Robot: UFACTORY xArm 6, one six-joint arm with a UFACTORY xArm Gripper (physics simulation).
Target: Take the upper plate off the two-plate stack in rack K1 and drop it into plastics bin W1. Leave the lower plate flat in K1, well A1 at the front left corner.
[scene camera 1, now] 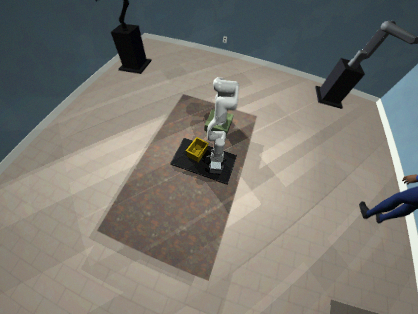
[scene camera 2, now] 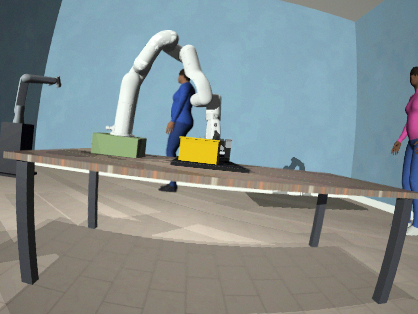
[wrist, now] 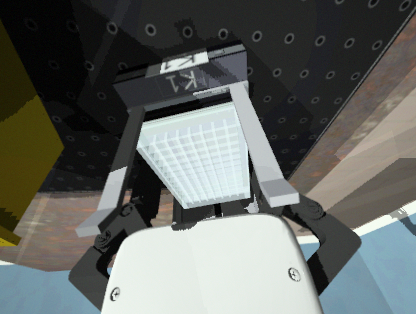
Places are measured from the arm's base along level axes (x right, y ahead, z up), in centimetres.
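Pixels of known places: gripper, between the fingertips: (scene camera 1: 215, 163) (wrist: 201, 162); arm's base, origin of its link: (scene camera 2: 122, 135).
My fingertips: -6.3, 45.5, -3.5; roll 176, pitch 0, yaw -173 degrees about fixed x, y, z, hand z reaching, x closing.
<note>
Ahead of a thing's pixels: the offset from my fingertips to its top centre, as dx, dy, dz. "pt": to the spot under its first point. Level surfaces: height alone.
A pale, clear gridded plate (scene camera 1: 216, 168) (wrist: 200, 160) lies level in the dark rack K1 {pt -2.0, -7.2, -2.4} (wrist: 222, 67). It is the top of the stack; the lower plate cannot be told apart beneath it, and well A1 cannot be made out. My gripper (scene camera 1: 216, 163) (wrist: 201, 162) is open and empty, pointing down over the rack, with one finger along each long side of the plate. The yellow bin {+18.4, -8.4, +5.4} (scene camera 1: 191, 153) (scene camera 2: 199, 151) (wrist: 25, 130) stands beside the rack. Its W1 label does not show. In scene camera 2 the bin partly hides the gripper and rack.
The rack and bin stand on a black perforated board (scene camera 1: 185, 165) (scene camera 2: 237, 167) (wrist: 325, 50) on the brown table {dz -5.8} (scene camera 1: 165, 210) (scene camera 2: 300, 180). The arm's green base block (scene camera 1: 226, 121) (scene camera 2: 117, 145) is behind the board. A person in blue (scene camera 1: 392, 204) (scene camera 2: 183, 105) stands beyond the table.
</note>
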